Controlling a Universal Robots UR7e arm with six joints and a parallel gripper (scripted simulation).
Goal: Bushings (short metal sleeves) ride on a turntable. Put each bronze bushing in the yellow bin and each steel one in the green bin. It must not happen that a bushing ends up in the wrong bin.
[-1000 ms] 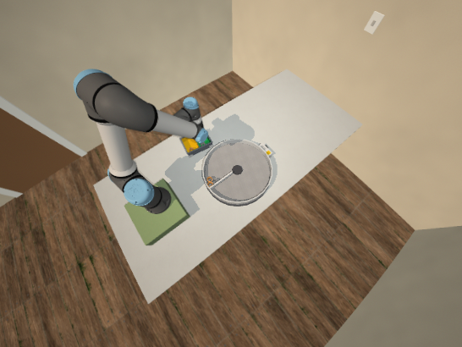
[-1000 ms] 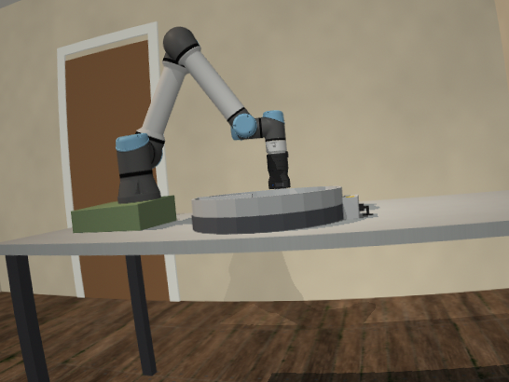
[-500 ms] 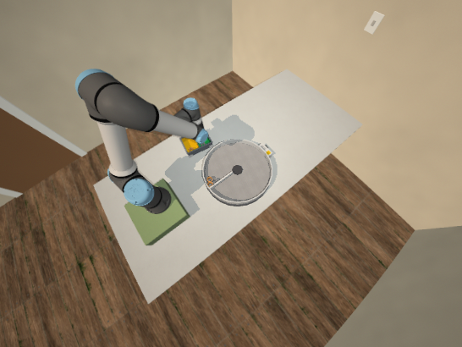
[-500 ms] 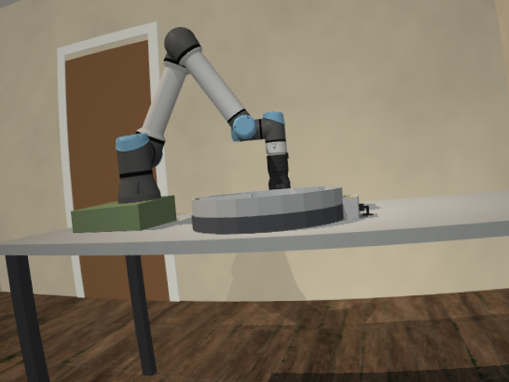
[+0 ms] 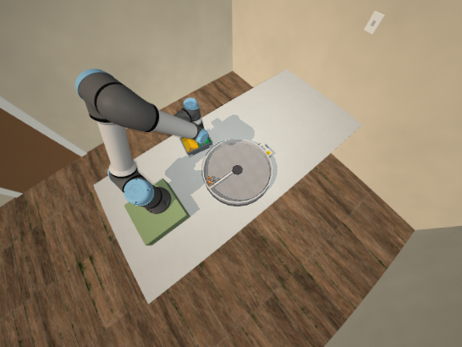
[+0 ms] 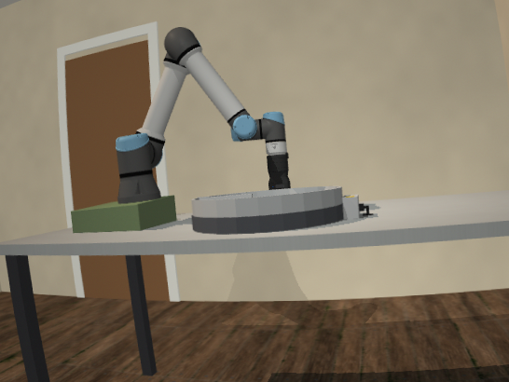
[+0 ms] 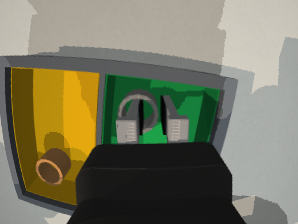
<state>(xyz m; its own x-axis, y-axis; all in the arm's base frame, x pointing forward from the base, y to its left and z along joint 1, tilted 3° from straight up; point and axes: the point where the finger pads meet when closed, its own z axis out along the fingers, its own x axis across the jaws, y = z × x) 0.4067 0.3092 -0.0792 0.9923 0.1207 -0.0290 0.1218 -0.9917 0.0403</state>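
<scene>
Right now my hand is 40 mm past the yellow bin and 30 mm to the left of it. Also, from my hand: grey turntable (370 mm to the right, 80 mm ahead, 20 mm above).
</scene>
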